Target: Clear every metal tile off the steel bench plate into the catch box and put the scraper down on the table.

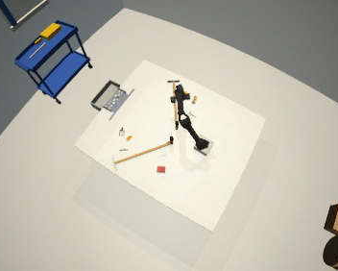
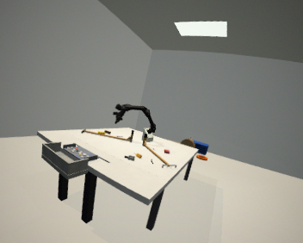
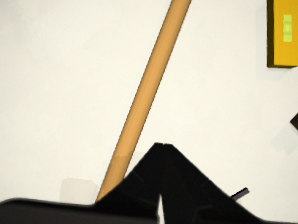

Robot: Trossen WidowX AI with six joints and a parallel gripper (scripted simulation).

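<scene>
My gripper tip is 60 mm short of the long scraper, 30 mm to the left of it and 110 mm above it. Round my gripper tip: red block: 200 mm behind, 630 mm to the left, 160 mm below; then yellow piece: 200 mm to the right, 160 mm below; then long wooden-handled tool: 30 mm ahead, 590 mm to the left, 110 mm below.
</scene>
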